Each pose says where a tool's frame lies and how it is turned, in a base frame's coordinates. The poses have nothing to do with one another.
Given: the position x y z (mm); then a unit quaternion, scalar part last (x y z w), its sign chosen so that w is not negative.
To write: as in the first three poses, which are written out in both.
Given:
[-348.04 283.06 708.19 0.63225 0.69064 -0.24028 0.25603]
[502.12 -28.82 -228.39 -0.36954 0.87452 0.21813 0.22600]
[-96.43 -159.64 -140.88 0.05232 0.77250 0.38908 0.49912]
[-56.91 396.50 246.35 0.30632 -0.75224 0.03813 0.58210]
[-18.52 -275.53 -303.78 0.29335 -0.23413 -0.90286 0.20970]
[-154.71 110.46 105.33 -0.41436 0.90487 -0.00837 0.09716]
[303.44 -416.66 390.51 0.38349 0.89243 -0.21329 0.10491]
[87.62 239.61 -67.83 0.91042 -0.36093 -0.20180 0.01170]
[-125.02 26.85 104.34 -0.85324 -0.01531 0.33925 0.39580]
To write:
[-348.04 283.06 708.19 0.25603 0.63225 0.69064 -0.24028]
[502.12 -28.82 -228.39 0.22600 -0.36954 0.87452 0.21813]
[-96.43 -159.64 -140.88 0.49912 0.05232 0.77250 0.38908]
[-56.91 396.50 246.35 0.58210 0.30632 -0.75224 0.03813]
[-18.52 -275.53 -303.78 0.20970 0.29335 -0.23413 -0.90286]
[-154.71 110.46 105.33 0.09716 -0.41436 0.90487 -0.00837]
[303.44 -416.66 390.51 0.10491 0.38349 0.89243 -0.21329]
[87.62 239.61 -67.83 0.01170 0.91042 -0.36093 -0.20180]
[-125.02 26.85 104.34 0.39580 -0.85324 -0.01531 0.33925]

